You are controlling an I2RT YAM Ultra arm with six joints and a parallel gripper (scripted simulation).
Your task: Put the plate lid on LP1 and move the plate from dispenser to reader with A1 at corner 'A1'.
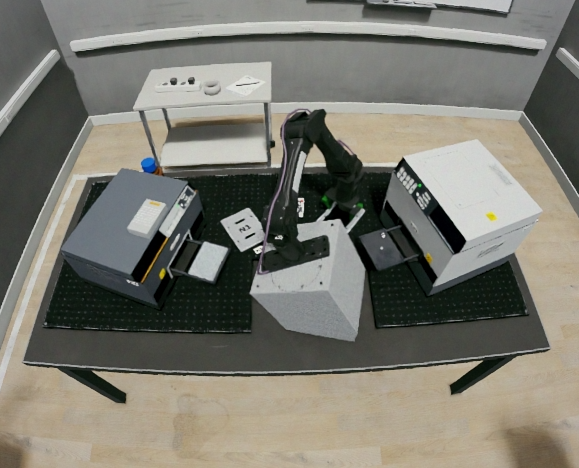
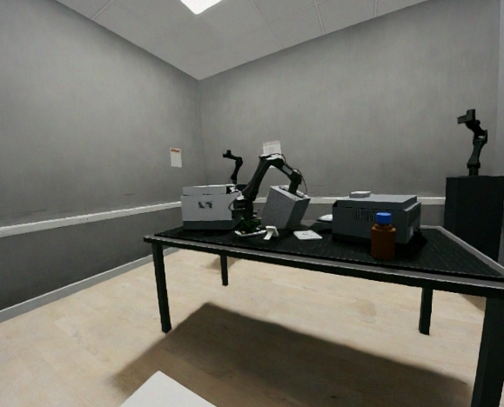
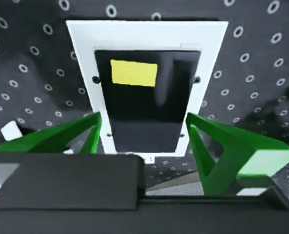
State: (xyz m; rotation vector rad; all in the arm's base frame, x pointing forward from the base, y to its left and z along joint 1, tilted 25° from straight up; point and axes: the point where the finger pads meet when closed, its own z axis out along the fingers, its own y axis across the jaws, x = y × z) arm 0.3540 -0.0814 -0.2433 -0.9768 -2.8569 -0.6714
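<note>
Right now the dark lid is 1 cm below my hand. The rest, counted from my hand: well plate: 25 cm behind, 46 cm to the left, 6 cm above; then capped brown bottle: 13 cm ahead, 74 cm to the left, 9 cm above; then LP1 pad: 2 cm below.
</note>
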